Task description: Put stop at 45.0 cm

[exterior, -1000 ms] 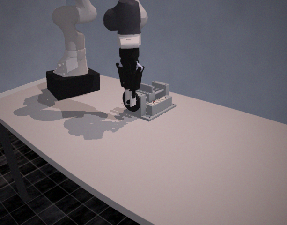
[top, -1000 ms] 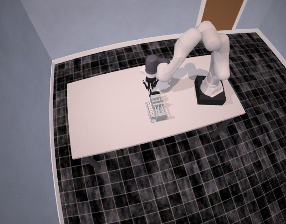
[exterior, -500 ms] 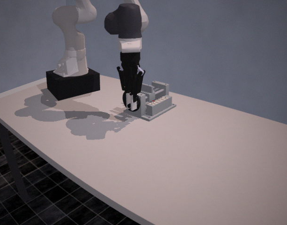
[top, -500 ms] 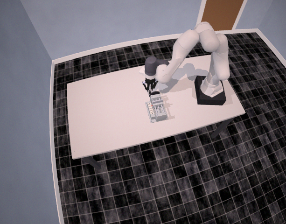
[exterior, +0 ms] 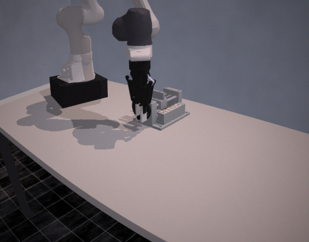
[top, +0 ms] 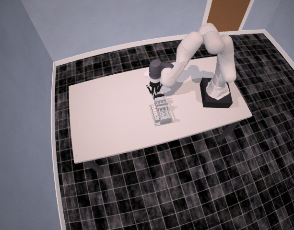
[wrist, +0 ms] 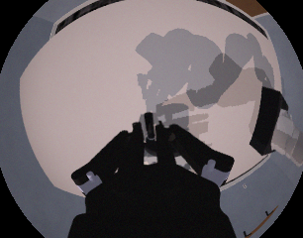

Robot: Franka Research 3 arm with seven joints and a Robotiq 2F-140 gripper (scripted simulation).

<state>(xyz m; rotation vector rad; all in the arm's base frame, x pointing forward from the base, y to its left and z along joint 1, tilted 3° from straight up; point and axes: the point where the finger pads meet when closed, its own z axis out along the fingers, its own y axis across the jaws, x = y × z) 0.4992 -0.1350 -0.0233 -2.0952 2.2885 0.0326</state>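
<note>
My hand is 10 mm past the grey stop fixture, 120 mm to the right of it and 10 mm below it. From my hand the other things lie so: black handwheel 10 mm behind, 20 mm to the left, 10 mm below.
</note>
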